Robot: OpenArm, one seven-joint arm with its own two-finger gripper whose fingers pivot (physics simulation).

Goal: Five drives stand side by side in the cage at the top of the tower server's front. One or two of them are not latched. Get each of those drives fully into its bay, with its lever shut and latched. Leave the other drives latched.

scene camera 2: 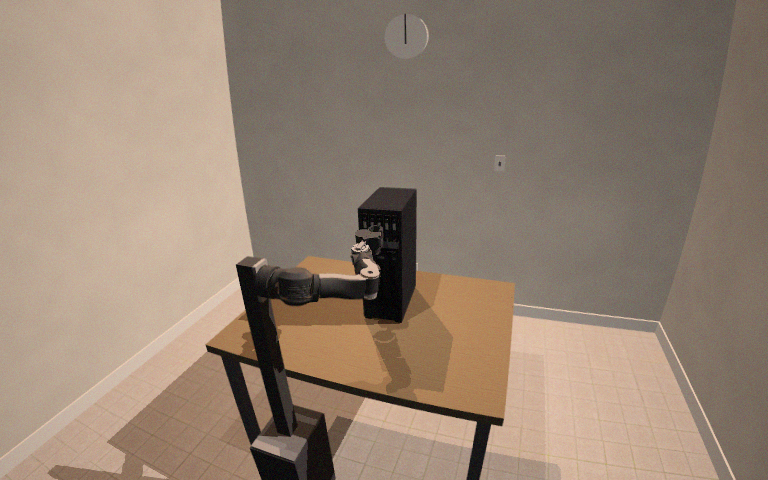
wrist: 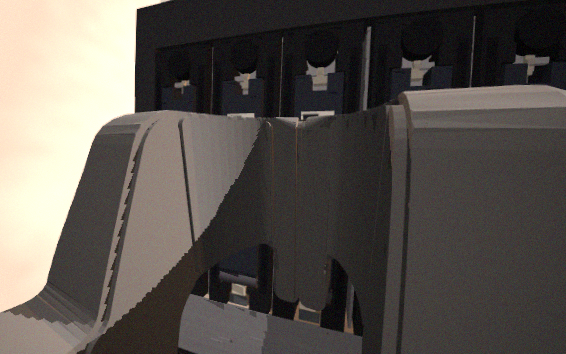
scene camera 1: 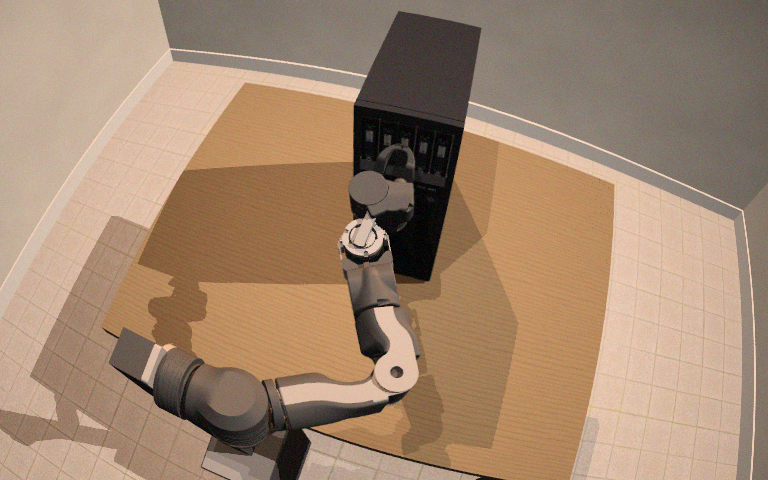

Observation:
In view: my gripper (scene camera 1: 403,153), a drive (wrist: 426,52), a drive (wrist: 240,59), a black tower server (scene camera 1: 422,75), a drive (wrist: 183,77) and an arm's post (scene camera 1: 132,351).
My gripper also shows in the wrist view (wrist: 309,208). The black tower server shows as well in scene camera 2 (scene camera 2: 397,282).

